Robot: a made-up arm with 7 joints.
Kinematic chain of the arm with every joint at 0, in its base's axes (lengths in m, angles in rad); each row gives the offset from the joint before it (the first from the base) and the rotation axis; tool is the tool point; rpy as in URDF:
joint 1: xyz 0 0 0.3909 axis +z
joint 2: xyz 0 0 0 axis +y
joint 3: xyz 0 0 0.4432 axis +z
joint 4: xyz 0.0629 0 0 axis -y
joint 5: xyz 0.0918 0 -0.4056 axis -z
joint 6: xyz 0 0 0 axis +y
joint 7: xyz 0.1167 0 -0.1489 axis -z
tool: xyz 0 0 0 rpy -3.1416 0 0
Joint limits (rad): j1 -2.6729..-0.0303 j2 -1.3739..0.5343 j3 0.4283..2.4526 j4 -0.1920..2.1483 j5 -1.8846..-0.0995 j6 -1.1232..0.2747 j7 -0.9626..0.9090
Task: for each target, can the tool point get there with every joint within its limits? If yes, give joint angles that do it. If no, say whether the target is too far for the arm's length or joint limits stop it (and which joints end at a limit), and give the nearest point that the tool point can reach.
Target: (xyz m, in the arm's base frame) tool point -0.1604 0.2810 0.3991
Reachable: yes | joints -0.3924 -0.2853 1.8230 0.1738 -1.3990 -0.9847 -0.7851
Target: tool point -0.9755 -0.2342 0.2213
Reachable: no: joint limits stop it (at a limit: joint 1, joint 2, joint 3, joint 4) | nearest point -0.8462 0.0740 0.2518 | short by 0.336 m
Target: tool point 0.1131 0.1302 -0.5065
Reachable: no: joint limits stop it (at a limit: joint 2, joint 3) | nearest point 0.2040 0.2348 -0.0554 | short by 0.472 m
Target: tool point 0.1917 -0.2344 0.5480
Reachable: yes | joints -2.0772 -0.7911 0.7636 0.0060 -0.3884 -0.8617 0.2164
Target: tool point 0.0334 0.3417 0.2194
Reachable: yes | joints -1.1247 -0.5393 2.2530 0.3143 -1.2675 -0.3376 0.2393
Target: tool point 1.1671 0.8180 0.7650
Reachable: no: too far | nearest point 0.8000 0.5607 0.6473 | short by 0.463 m
